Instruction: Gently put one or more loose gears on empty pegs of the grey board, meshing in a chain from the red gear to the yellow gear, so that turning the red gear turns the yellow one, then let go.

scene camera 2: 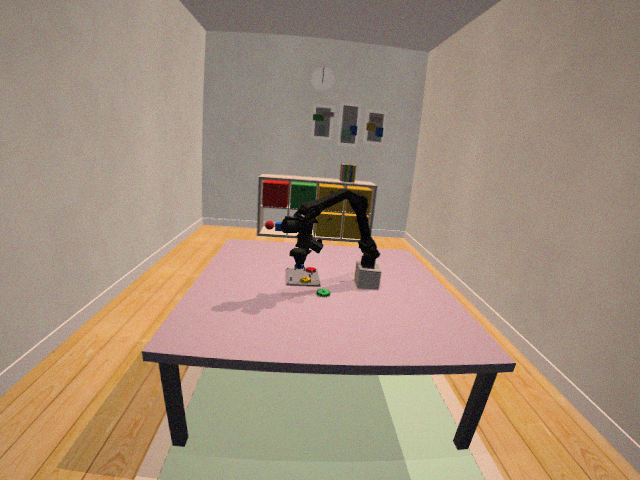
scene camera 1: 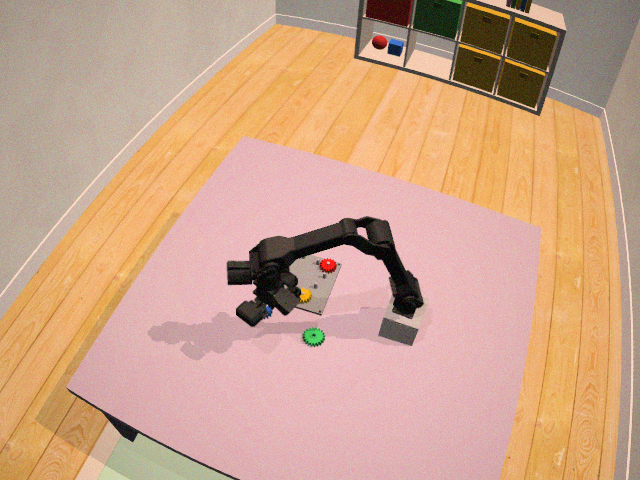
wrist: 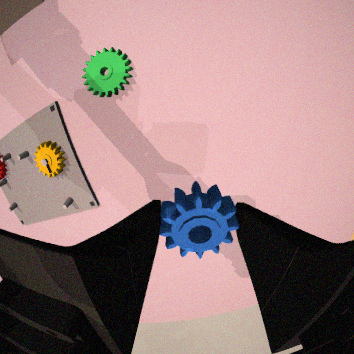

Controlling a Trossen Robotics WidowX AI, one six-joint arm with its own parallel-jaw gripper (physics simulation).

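Seen in the pictures: gripper, fingertip midpoint: (scene camera 2: pixel 300 267) (scene camera 1: pixel 266 313) (wrist: pixel 198 208); arm's base, link origin: (scene camera 2: pixel 367 265) (scene camera 1: pixel 405 306).
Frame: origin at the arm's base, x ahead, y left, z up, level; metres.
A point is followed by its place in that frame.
My gripper (scene camera 1: pixel 267 308) @[x 0.335, y 0.218, z 0.051 m] (scene camera 2: pixel 299 264) @[x 0.335, y 0.218, z 0.051 m] (wrist: pixel 198 208) @[x 0.335, y 0.218, z 0.051 m] is shut on a blue gear (scene camera 1: pixel 268 312) (scene camera 2: pixel 299 267) (wrist: pixel 200 220) @[x 0.331, y 0.218, z 0.066 m], held above the table at its toothed sides. The grey board (scene camera 1: pixel 320 304) @[x 0.248, y 0.028, z -0.098 m] (scene camera 2: pixel 297 283) @[x 0.347, y 0.060, z -0.098 m] (wrist: pixel 45 195) @[x 0.366, y -0.020, z -0.098 m] carries the red gear (scene camera 1: pixel 327 268) @[x 0.280, y -0.100, z -0.084 m] (scene camera 2: pixel 310 269) @[x 0.287, y -0.100, z -0.082 m] (wrist: pixel 2 170) @[x 0.298, y -0.096, z -0.087 m] and the yellow gear (scene camera 1: pixel 306 295) @[x 0.297, y 0.025, z -0.083 m] (scene camera 2: pixel 305 280) @[x 0.309, y 0.046, z -0.085 m] (wrist: pixel 56 159) @[x 0.311, y 0.045, z -0.084 m], apart from each other. Bare pegs show between and around them. A larger green gear (scene camera 1: pixel 307 338) @[x 0.233, y 0.162, z -0.090 m] (scene camera 2: pixel 323 293) @[x 0.221, y 0.166, z -0.091 m] (wrist: pixel 116 75) @[x 0.231, y 0.158, z -0.091 m] lies flat on the table beside the board. The arm hides part of the board in scene camera 1.
The arm's grey base block (scene camera 1: pixel 397 330) @[x -0.003, y 0.057, z -0.046 m] (scene camera 2: pixel 367 279) @[x 0.003, y 0.057, z -0.051 m] stands right of the board on the pink table (scene camera 1: pixel 387 403) @[x -0.060, y 0.268, z -0.105 m] (scene camera 2: pixel 330 330) @[x 0.199, y 0.453, z -0.106 m]. The arm arches over from it. A shelf unit (scene camera 1: pixel 547 18) (scene camera 2: pixel 310 178) stands on the floor at the far wall.
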